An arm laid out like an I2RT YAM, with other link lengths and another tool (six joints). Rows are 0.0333 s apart.
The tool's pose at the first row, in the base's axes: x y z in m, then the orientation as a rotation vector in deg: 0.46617 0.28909 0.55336 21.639 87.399 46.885
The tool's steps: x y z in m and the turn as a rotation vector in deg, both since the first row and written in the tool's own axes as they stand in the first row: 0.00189 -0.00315 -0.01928 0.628 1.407 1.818; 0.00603 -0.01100 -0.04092 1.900 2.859 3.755; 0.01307 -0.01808 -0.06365 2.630 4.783 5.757; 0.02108 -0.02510 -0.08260 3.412 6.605 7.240; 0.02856 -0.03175 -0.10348 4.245 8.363 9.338; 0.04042 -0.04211 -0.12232 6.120 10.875 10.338; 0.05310 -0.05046 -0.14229 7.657 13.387 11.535; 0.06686 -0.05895 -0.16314 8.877 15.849 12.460; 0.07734 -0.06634 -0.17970 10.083 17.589 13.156; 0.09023 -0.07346 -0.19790 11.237 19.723 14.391; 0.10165 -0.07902 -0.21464 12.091 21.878 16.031; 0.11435 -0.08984 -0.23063 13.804 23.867 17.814
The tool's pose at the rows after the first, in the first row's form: 0.44809 0.28302 0.54874 23.038 88.846 48.267; 0.42850 0.27459 0.53914 25.006 90.610 49.277; 0.40726 0.26835 0.52789 26.468 92.549 50.885; 0.38951 0.26381 0.51620 27.597 94.463 52.014; 0.36988 0.25866 0.50504 29.298 96.265 53.573; 0.35245 0.25444 0.48827 30.635 99.379 53.676; 0.33335 0.25186 0.47222 31.885 102.316 54.178; 0.31327 0.24967 0.45524 32.689 105.097 54.682; 0.29754 0.24719 0.44163 33.563 107.213 54.786; 0.27982 0.24607 0.42637 34.708 109.615 55.473; 0.26336 0.24543 0.41333 35.963 111.849 56.735; 0.24865 0.24222 0.39579 38.099 114.283 57.349
